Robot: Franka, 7 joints.
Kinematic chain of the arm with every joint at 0, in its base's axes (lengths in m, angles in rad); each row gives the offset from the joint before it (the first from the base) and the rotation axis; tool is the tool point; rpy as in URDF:
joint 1: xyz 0 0 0.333 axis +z
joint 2: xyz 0 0 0 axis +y
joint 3: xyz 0 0 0.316 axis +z
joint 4: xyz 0.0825 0 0 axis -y
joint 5: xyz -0.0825 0 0.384 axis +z
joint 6: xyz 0 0 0 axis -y
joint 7: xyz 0.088 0 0 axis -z
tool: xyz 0 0 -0.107 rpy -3.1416 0 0
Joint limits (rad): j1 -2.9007..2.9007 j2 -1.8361..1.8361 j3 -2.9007..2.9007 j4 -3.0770..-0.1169 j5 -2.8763..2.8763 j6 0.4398..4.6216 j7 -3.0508..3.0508
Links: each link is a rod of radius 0.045 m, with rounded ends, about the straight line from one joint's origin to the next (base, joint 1, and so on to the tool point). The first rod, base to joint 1, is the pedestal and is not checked.
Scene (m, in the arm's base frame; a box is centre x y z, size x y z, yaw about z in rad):
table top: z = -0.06
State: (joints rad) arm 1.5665 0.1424 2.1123 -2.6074 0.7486 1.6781 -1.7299
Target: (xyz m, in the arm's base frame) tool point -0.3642 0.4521 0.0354
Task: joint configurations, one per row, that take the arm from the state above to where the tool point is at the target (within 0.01 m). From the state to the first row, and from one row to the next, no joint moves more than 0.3 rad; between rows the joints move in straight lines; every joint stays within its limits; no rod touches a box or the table.
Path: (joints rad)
1: 1.5323 0.3557 1.8459 -2.4481 0.7486 1.7906 -1.7299
2: 1.4982 0.5691 1.5796 -2.2889 0.7486 1.9031 -1.7299
3: 1.4640 0.7824 1.3132 -2.1296 0.7486 2.0156 -1.7299
4: 1.4299 0.9957 1.0468 -1.9703 0.7486 2.1281 -1.7299
5: 1.3957 1.2090 0.7804 -1.8110 0.7486 2.2406 -1.7299

